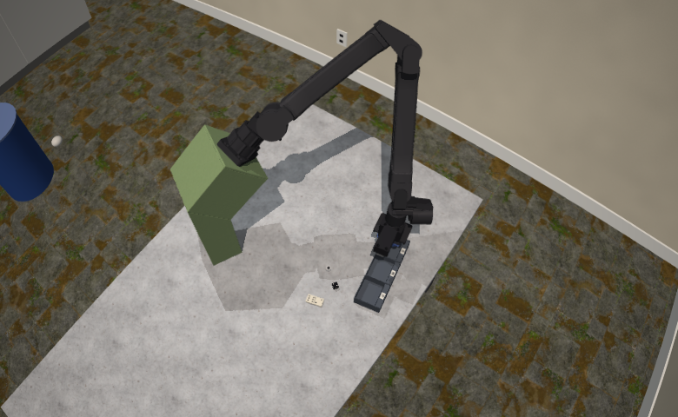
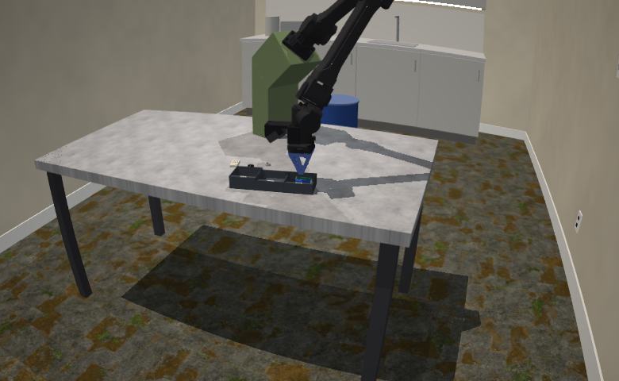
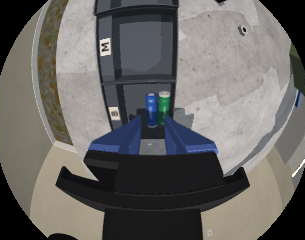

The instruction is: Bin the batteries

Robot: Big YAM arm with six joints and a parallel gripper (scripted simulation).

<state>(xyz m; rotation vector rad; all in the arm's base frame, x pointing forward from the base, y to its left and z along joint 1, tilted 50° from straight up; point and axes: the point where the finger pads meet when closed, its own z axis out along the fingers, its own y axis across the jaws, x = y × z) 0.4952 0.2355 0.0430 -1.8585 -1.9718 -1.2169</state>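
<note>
My hand is 4 cm above the blue battery and 1 cm to the right of it. The rest, counted from my hand: green battery: 4 cm below, 2 cm behind; then red battery: 5 cm ahead, 4 cm below, 2 cm to the left; then dark three-compartment bin: 8 cm to the right, 4 cm ahead, 3 cm below.
</note>
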